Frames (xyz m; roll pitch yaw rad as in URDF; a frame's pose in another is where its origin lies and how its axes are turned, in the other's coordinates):
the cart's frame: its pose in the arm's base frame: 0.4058 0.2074 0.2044 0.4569 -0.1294 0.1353
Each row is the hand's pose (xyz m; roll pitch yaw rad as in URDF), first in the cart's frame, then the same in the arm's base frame.
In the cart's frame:
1: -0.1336 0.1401 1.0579 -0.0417 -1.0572 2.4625
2: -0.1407 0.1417 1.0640 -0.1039 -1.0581 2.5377
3: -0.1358 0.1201 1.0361 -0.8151 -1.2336 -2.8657
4: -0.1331 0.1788 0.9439 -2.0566 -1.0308 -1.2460
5: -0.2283 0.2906 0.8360 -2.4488 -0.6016 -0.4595
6: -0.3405 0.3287 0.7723 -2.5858 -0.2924 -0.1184
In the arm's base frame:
1: 0.1912 -0.1659 1.1899 -1.0173 -1.0368 -2.7939
2: 0.1836 -0.1682 1.1951 -1.0498 -1.0070 -2.7519
3: 0.1938 -0.1740 1.1615 -1.4497 -0.8622 -2.1367
4: 0.1912 -0.0801 1.1054 -1.7318 -0.6081 -1.3243
5: 0.0837 0.0545 1.0460 -1.9251 -0.4545 -0.5633
6: -0.0298 0.1020 0.9915 -2.0894 -0.3360 -0.1094

